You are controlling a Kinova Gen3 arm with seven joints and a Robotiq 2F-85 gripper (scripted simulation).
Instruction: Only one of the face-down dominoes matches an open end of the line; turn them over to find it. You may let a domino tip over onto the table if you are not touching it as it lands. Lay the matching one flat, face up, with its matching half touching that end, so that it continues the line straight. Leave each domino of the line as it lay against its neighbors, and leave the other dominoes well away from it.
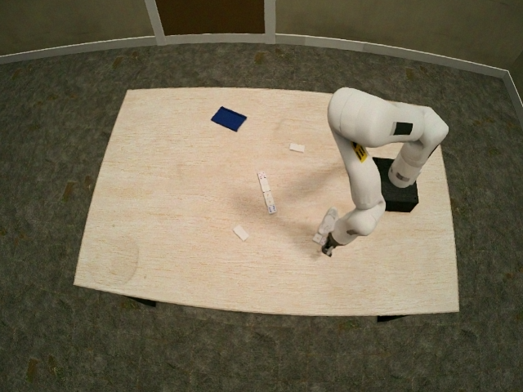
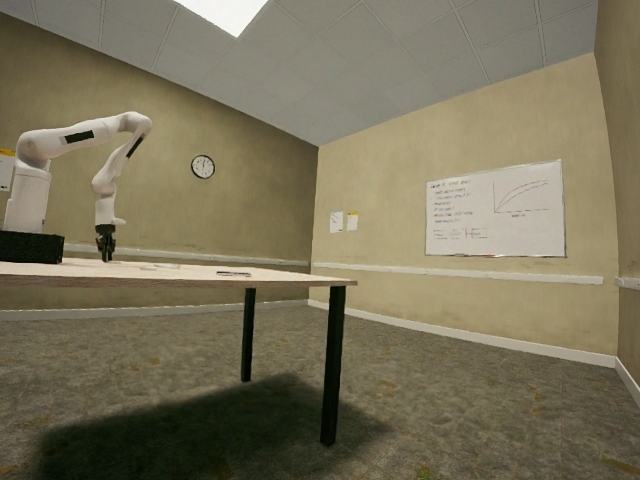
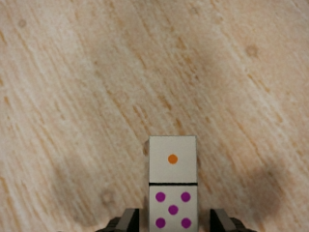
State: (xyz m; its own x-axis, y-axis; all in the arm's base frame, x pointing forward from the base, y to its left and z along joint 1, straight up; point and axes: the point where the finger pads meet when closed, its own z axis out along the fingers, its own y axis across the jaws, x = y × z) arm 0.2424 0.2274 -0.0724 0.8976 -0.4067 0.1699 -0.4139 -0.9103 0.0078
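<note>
Right now my hand is 20 mm short of the white domino, 10 mm to the left of it and 20 mm above it.
</note>
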